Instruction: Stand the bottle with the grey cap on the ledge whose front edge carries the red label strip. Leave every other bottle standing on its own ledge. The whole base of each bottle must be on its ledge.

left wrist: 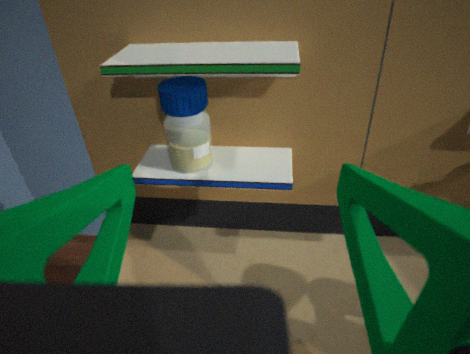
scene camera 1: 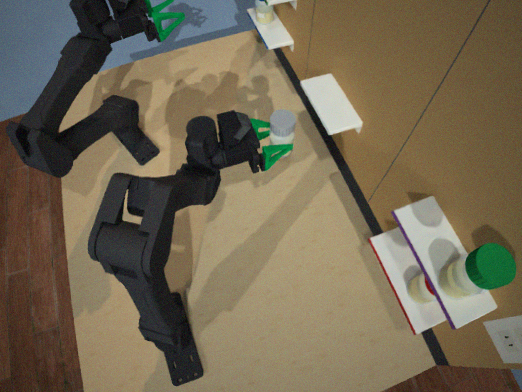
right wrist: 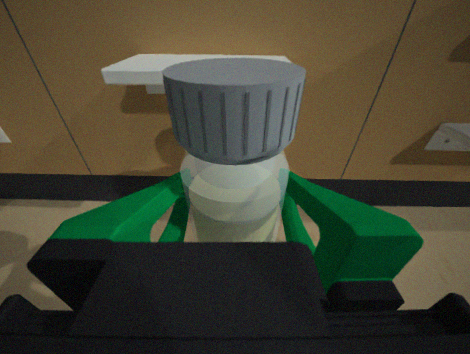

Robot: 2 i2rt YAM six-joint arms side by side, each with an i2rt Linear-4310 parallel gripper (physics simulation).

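Frame: origin at the left arm's base, x left, y ahead, z down, level; metres.
Seen in the pictures: left gripper, fingertip midpoint: [left wrist: 235,178] [scene camera 1: 179,6]; right gripper, fingertip midpoint: [scene camera 1: 287,136] [right wrist: 234,176]; left arm's base, origin of the base link: [scene camera 1: 133,139]; right arm's base, origin of the base link: [scene camera 1: 176,337].
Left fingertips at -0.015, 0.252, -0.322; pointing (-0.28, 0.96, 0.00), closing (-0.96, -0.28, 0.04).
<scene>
Pixels of each thing's top centre, then the offset from my left fingertips to it, as dx, dy, dz. "spot": a spot on its surface instead. Level surfaces: height alone.
- grey-capped bottle, middle of its top: [right wrist: 236,66] [scene camera 1: 282,119] -0.383, -0.025, +0.074
- ledge with the red label strip, surface spot: [scene camera 1: 382,245] spot: -0.696, -0.047, +0.162
- red-capped bottle, middle of its top: [scene camera 1: 447,278] -0.806, -0.063, +0.056
- purple-strip ledge, surface spot: [scene camera 1: 430,220] spot: -0.722, -0.023, +0.022
- green-capped bottle, middle of its top: [scene camera 1: 496,263] -0.807, -0.078, -0.083
- blue-capped bottle, middle of its top: [left wrist: 181,84] -0.013, +0.267, +0.056
- blue-strip ledge, middle of its top: [left wrist: 214,161] [scene camera 1: 268,24] -0.040, +0.259, +0.162
- white ledge, middle of its top: [right wrist: 207,60] [scene camera 1: 330,100] -0.407, +0.102, +0.091
- green-strip ledge, middle of its top: [left wrist: 203,51] -0.040, +0.259, +0.022
- wall outlet, middle of its top: [scene camera 1: 514,340] -0.930, -0.080, +0.027
- table, its level: dz +0.322
The grey-capped bottle [scene camera 1: 282,125] [right wrist: 234,112] is upright between the fingers of my right gripper [scene camera 1: 276,145] [right wrist: 234,176], which is shut on it and holds it above the table. The ledge with the red label strip [scene camera 1: 382,245] is at the lower right in scene camera 1. A red-capped bottle [scene camera 1: 421,288] stands on it, partly hidden by the purple-strip ledge [scene camera 1: 430,220] above, which bears a green-capped bottle [scene camera 1: 490,266]. My left gripper [scene camera 1: 165,20] [left wrist: 235,178] is open and empty. A blue-capped bottle [left wrist: 187,125] [scene camera 1: 264,14] stands on the blue-strip ledge [left wrist: 255,165] [scene camera 1: 275,37].
A white ledge [scene camera 1: 332,102] [right wrist: 132,70] juts from the wall beyond the held bottle, its label strip not visible. The green-strip ledge [left wrist: 215,54] is above the blue-capped bottle. A wall outlet [scene camera 1: 507,340] is at the lower right. The wooden wall [scene camera 1: 400,100] rises behind the table [scene camera 1: 280,280].
</scene>
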